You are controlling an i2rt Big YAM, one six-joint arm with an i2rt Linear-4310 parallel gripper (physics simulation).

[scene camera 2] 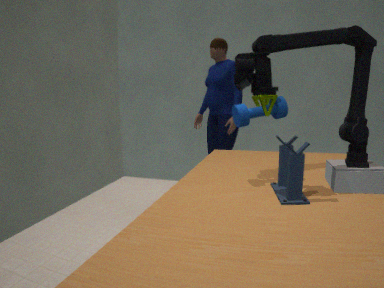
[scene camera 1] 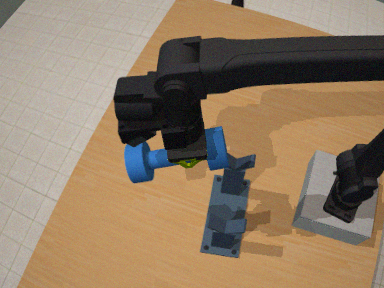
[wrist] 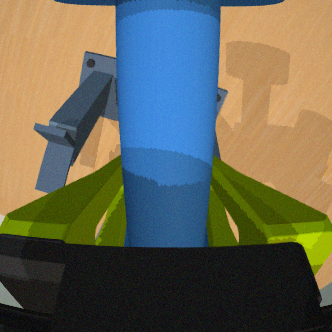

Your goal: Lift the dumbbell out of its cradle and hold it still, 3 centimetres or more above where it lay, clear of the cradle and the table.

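The blue dumbbell (scene camera 1: 139, 163) (scene camera 2: 242, 115) (wrist: 167, 85) hangs in the air, well above the table, slightly tilted. My gripper (scene camera 1: 188, 162) (scene camera 2: 267, 107) (wrist: 166, 163) has yellow-green fingers and is shut on the dumbbell's handle, with one finger on each side in the wrist view. The grey-blue cradle (scene camera 1: 228, 200) (scene camera 2: 295, 175) (wrist: 82, 107) stands empty on the table, with its V-shaped rests upright. In scene camera 2 the dumbbell is higher than the cradle's tops and apart from them. In the wrist view the handle hides part of the cradle.
The wooden table (scene camera 1: 125, 240) (scene camera 2: 200, 240) lies beneath; its far-left edge drops to a tiled floor (scene camera 1: 55, 85). The arm's grey base block (scene camera 1: 312, 195) (scene camera 2: 355, 180) stands right of the cradle. A person in blue (scene camera 2: 220, 90) stands behind the table.
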